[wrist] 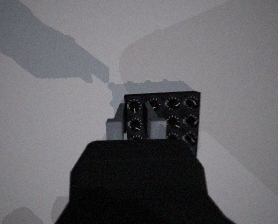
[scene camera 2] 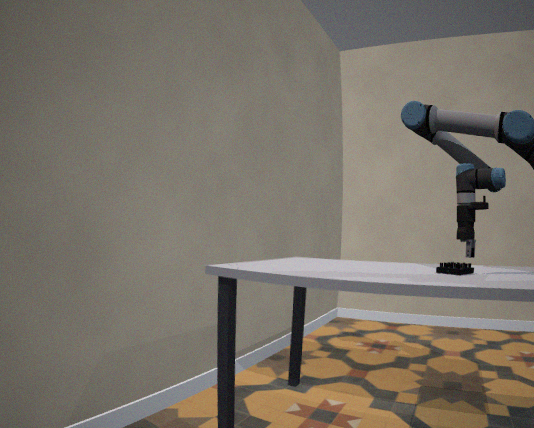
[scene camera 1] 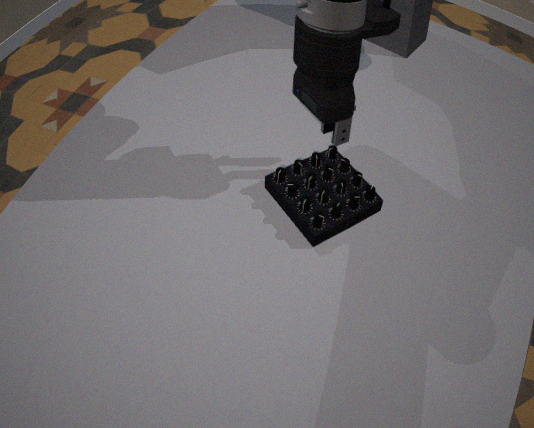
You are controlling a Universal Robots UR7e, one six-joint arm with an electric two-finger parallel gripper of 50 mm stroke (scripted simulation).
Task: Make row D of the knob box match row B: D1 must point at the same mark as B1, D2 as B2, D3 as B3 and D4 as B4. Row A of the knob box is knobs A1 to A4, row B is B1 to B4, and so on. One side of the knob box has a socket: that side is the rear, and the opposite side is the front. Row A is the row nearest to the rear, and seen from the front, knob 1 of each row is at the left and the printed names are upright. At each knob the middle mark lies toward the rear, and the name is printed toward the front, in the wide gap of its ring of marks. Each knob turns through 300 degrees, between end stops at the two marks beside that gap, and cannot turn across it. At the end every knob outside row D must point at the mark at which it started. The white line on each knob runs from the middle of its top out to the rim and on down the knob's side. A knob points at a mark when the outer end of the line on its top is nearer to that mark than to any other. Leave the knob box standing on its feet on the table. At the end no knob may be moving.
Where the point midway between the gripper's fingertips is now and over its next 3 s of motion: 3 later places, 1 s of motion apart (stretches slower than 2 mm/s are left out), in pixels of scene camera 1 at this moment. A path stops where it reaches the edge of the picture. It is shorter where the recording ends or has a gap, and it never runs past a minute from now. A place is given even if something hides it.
The gripper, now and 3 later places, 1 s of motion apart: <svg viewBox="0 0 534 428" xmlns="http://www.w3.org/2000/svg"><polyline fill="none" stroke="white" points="334,136 333,145 332,152 335,131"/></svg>
